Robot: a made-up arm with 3 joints. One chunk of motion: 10 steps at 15 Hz.
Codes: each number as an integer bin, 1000 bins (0 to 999) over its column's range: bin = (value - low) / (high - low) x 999, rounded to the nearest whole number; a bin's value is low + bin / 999 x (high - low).
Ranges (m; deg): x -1.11..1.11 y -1.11..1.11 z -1.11..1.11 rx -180..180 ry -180..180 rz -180..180
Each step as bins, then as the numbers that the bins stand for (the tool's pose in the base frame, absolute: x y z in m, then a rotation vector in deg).
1 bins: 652 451 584 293 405 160
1 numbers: 0.3389 -0.1078 0.1878 -74.41 -34.05 -122.34
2 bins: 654 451 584 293 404 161
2 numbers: 0.3433 -0.1078 0.1878 -74.41 -34.41 -121.98
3 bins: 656 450 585 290 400 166
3 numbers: 0.3478 -0.1100 0.1900 -75.50 -35.86 -120.18
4 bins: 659 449 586 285 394 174
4 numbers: 0.3544 -0.1122 0.1922 -77.30 -38.02 -117.30
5 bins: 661 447 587 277 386 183
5 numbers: 0.3589 -0.1167 0.1944 -80.18 -40.90 -114.05
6 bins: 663 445 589 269 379 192
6 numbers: 0.3633 -0.1211 0.1989 -83.06 -43.42 -110.81
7 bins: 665 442 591 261 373 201
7 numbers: 0.3678 -0.1278 0.2033 -85.95 -45.59 -107.57
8 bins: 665 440 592 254 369 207
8 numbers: 0.3678 -0.1322 0.2056 -88.47 -47.03 -105.41
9 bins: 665 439 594 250 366 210
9 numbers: 0.3678 -0.1344 0.2100 -89.91 -48.11 -104.32
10 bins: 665 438 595 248 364 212
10 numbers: 0.3678 -0.1367 0.2122 -90.63 -48.83 -103.60
